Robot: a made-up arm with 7 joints.
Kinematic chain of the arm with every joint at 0, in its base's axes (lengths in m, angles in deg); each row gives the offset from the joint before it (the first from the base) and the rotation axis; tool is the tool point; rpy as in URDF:
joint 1: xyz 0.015 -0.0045 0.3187 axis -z
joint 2: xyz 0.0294 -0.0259 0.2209 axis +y
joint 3: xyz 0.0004 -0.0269 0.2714 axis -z
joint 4: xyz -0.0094 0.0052 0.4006 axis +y
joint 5: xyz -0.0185 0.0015 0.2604 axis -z
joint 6: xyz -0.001 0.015 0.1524 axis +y
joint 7: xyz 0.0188 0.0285 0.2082 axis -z
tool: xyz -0.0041 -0.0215 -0.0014 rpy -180 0 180
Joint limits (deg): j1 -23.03..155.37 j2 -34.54..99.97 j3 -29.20..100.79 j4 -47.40..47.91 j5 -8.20..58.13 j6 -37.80..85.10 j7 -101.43..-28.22
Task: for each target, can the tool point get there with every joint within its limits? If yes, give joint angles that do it. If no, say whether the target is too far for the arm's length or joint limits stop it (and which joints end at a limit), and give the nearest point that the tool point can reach.
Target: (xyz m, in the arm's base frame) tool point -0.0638 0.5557 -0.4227
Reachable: no: joint limits stop it (at a limit: joint 1, joint 2, joint 3, joint 4, joint 7) | nearest point 0.6577 0.4679 0.0197 | short by 0.851 m
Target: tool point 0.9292 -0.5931 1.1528
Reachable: yes | joints 30.34 58.13 39.55 -12.84 0.75 48.50 -38.48
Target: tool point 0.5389 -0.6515 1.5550
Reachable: yes | joints 47.91 36.84 59.03 6.99 -2.90 -18.93 -52.42
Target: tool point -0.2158 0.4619 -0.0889
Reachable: no: joint limits stop it (at a limit: joint 1, joint 2, joint 4, joint 6, joint 7) | nearest point -0.7913 -0.0446 0.0796 | short by 0.785 m
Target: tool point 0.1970 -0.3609 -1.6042
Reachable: no: too far | nearest point 0.4088 -0.7757 -0.1127 | short by 1.563 m
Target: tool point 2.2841 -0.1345 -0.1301
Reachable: no: too far | nearest point 1.2978 -0.0780 0.2222 | short by 1.049 m
